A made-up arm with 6 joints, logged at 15 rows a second.
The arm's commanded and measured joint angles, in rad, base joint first. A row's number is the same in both.
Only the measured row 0 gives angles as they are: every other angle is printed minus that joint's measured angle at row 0.
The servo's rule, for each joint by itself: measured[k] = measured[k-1] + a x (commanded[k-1-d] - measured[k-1]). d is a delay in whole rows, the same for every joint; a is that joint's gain. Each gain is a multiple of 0.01, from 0.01 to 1. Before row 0 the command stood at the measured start. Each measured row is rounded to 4 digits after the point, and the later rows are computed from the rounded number. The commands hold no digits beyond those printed.
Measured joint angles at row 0:
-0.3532 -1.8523 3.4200 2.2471 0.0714 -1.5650
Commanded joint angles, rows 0 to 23:
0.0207 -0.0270 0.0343 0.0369 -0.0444 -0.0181
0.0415 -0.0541 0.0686 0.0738 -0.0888 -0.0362
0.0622 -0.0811 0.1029 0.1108 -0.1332 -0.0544
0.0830 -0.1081 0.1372 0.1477 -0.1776 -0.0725
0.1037 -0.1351 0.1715 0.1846 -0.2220 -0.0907
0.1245 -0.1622 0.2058 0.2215 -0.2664 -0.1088
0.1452 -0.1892 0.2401 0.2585 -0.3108 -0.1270
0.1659 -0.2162 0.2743 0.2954 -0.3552 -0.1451
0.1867 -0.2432 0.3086 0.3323 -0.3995 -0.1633
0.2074 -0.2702 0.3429 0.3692 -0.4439 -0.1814
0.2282 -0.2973 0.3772 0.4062 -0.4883 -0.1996
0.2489 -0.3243 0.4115 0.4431 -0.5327 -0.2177
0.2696 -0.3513 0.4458 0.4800 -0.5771 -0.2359
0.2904 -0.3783 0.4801 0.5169 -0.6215 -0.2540
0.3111 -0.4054 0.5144 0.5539 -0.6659 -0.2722
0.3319 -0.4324 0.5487 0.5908 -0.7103 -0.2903
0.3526 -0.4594 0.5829 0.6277 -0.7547 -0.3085
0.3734 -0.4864 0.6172 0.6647 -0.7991 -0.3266
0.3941 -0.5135 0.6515 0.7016 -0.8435 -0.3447
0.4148 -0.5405 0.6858 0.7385 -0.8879 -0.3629
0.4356 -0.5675 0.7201 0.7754 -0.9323 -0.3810
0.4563 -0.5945 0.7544 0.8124 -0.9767 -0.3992
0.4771 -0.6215 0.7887 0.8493 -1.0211 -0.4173
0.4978 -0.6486 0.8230 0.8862 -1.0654 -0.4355
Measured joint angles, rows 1 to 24:
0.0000 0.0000 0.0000 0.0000 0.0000 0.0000
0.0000 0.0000 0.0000 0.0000 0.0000 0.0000
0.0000 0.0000 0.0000 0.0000 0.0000 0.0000
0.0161 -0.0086 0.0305 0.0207 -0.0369 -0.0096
0.0359 -0.0232 0.0644 0.0504 -0.0800 -0.0237
0.0564 -0.0417 0.0987 0.0842 -0.1242 -0.0400
0.0771 -0.0629 0.1330 0.1198 -0.1685 -0.0572
0.0978 -0.0860 0.1673 0.1561 -0.2129 -0.0750
0.1186 -0.1104 0.2016 0.1927 -0.2573 -0.0929
0.1393 -0.1356 0.2359 0.2295 -0.3017 -0.1110
0.1600 -0.1614 0.2701 0.2664 -0.3461 -0.1291
0.1808 -0.1876 0.3044 0.3033 -0.3904 -0.1472
0.2015 -0.2140 0.3387 0.3402 -0.4348 -0.1653
0.2223 -0.2407 0.3730 0.3772 -0.4792 -0.1835
0.2430 -0.2675 0.4073 0.4141 -0.5236 -0.2016
0.2637 -0.2943 0.4416 0.4510 -0.5680 -0.2198
0.2845 -0.3212 0.4759 0.4879 -0.6124 -0.2379
0.3052 -0.3481 0.5102 0.5249 -0.6568 -0.2561
0.3260 -0.3751 0.5445 0.5618 -0.7012 -0.2742
0.3467 -0.4021 0.5787 0.5987 -0.7456 -0.2924
0.3675 -0.4291 0.6130 0.6357 -0.7900 -0.3105
0.3882 -0.4561 0.6473 0.6726 -0.8344 -0.3286
0.4089 -0.4831 0.6816 0.7095 -0.8788 -0.3468
0.4297 -0.5101 0.7159 0.7464 -0.9232 -0.3649
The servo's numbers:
d 3
a 0.78 0.32 0.89 0.56 0.83 0.53

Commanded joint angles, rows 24 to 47:
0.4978 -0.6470 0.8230 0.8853 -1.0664 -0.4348
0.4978 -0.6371 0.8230 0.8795 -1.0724 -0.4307
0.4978 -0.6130 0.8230 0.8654 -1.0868 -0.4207
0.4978 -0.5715 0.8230 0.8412 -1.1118 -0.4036
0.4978 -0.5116 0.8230 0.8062 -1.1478 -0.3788
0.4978 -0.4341 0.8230 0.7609 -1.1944 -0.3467
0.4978 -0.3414 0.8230 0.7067 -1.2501 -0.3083
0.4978 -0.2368 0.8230 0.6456 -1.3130 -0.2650
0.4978 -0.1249 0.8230 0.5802 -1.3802 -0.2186
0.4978 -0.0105 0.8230 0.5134 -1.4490 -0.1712
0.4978 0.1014 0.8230 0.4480 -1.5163 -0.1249
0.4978 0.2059 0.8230 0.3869 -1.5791 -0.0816
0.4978 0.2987 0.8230 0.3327 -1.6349 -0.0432
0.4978 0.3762 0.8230 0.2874 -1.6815 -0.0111
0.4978 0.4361 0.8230 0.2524 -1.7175 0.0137
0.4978 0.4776 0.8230 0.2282 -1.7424 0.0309
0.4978 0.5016 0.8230 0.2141 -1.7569 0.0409
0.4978 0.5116 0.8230 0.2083 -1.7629 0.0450
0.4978 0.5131 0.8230 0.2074 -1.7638 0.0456
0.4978 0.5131 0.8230 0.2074 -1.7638 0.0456
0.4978 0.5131 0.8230 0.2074 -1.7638 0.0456
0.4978 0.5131 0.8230 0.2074 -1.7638 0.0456
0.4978 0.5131 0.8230 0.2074 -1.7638 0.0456
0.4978 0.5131 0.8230 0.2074 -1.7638 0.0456
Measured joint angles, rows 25 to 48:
0.4504 -0.5371 0.7502 0.7834 -0.9676 -0.3831
0.4712 -0.5641 0.7845 0.8203 -1.0120 -0.4012
0.4919 -0.5911 0.8188 0.8572 -1.0563 -0.4194
0.4965 -0.6090 0.8225 0.8729 -1.0647 -0.4276
0.4975 -0.6180 0.8229 0.8766 -1.0711 -0.4292
0.4977 -0.6164 0.8230 0.8703 -1.0841 -0.4247
0.4978 -0.6020 0.8230 0.8540 -1.1071 -0.4135
0.4978 -0.5731 0.8230 0.8272 -1.1409 -0.3951
0.4978 -0.5286 0.8230 0.7901 -1.1853 -0.3694
0.4978 -0.4687 0.8230 0.7434 -1.2391 -0.3370
0.4978 -0.3945 0.8230 0.6886 -1.3004 -0.2988
0.4978 -0.3082 0.8230 0.6279 -1.3666 -0.2563
0.4978 -0.2129 0.8230 0.5638 -1.4350 -0.2112
0.4978 -0.1123 0.8230 0.4990 -1.5025 -0.1655
0.4978 -0.0105 0.8230 0.4362 -1.5661 -0.1210
0.4978 0.0884 0.8230 0.3782 -1.6232 -0.0798
0.4978 0.1805 0.8230 0.3274 -1.6716 -0.0434
0.4978 0.2623 0.8230 0.2854 -1.7097 -0.0131
0.4978 0.3312 0.8230 0.2534 -1.7368 0.0102
0.4978 0.3857 0.8230 0.2314 -1.7535 0.0265
0.4978 0.4260 0.8230 0.2185 -1.7613 0.0363
0.4978 0.4539 0.8230 0.2123 -1.7634 0.0412
0.4978 0.4728 0.8230 0.2096 -1.7637 0.0435
0.4978 0.4857 0.8230 0.2084 -1.7638 0.0446

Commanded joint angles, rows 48 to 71:
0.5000 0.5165 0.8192 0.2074 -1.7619 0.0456
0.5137 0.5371 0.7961 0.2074 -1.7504 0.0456
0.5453 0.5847 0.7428 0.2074 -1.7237 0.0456
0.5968 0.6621 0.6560 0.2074 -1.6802 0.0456
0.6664 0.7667 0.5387 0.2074 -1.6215 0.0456
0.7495 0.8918 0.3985 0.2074 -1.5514 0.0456
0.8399 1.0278 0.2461 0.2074 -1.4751 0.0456
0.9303 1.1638 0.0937 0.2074 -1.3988 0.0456
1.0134 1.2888 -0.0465 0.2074 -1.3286 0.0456
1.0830 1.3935 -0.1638 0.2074 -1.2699 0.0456
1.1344 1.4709 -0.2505 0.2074 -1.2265 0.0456
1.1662 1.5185 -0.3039 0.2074 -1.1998 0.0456
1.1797 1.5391 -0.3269 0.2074 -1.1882 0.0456
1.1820 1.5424 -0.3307 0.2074 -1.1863 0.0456
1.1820 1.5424 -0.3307 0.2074 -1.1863 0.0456
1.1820 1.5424 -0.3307 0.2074 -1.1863 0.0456
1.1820 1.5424 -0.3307 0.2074 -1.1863 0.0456
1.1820 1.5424 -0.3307 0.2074 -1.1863 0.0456
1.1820 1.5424 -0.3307 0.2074 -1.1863 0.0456
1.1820 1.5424 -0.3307 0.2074 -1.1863 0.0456
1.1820 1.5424 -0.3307 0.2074 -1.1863 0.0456
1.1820 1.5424 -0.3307 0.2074 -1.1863 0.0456
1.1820 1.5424 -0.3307 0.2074 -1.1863 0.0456
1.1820 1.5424 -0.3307 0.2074 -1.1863 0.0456
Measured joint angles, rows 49 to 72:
0.4978 0.4945 0.8230 0.2078 -1.7638 0.0451
0.4978 0.5005 0.8230 0.2076 -1.7638 0.0454
0.4978 0.5045 0.8230 0.2075 -1.7638 0.0455
0.4995 0.5083 0.8196 0.2074 -1.7622 0.0456
0.5106 0.5175 0.7987 0.2074 -1.7524 0.0456
0.5377 0.5390 0.7489 0.2074 -1.7286 0.0456
0.5838 0.5784 0.6662 0.2074 -1.6884 0.0456
0.6482 0.6387 0.5527 0.2074 -1.6329 0.0456
0.7272 0.7197 0.4155 0.2074 -1.5653 0.0456
0.8151 0.8183 0.2647 0.2074 -1.4904 0.0456
0.9050 0.9289 0.1125 0.2074 -1.4144 0.0456
0.9896 1.0441 -0.0290 0.2074 -1.3432 0.0456
1.0625 1.1559 -0.1490 0.2074 -1.2824 0.0456
1.1186 1.2567 -0.2393 0.2074 -1.2360 0.0456
1.1557 1.3405 -0.2968 0.2074 -1.2060 0.0456
1.1744 1.4041 -0.3236 0.2074 -1.1912 0.0456
1.1803 1.4484 -0.3299 0.2074 -1.1871 0.0456
1.1816 1.4785 -0.3306 0.2074 -1.1864 0.0456
1.1819 1.4989 -0.3307 0.2074 -1.1863 0.0456
1.1820 1.5128 -0.3307 0.2074 -1.1863 0.0456
1.1820 1.5223 -0.3307 0.2074 -1.1863 0.0456
1.1820 1.5287 -0.3307 0.2074 -1.1863 0.0456
1.1820 1.5331 -0.3307 0.2074 -1.1863 0.0456
1.1820 1.5361 -0.3307 0.2074 -1.1863 0.0456

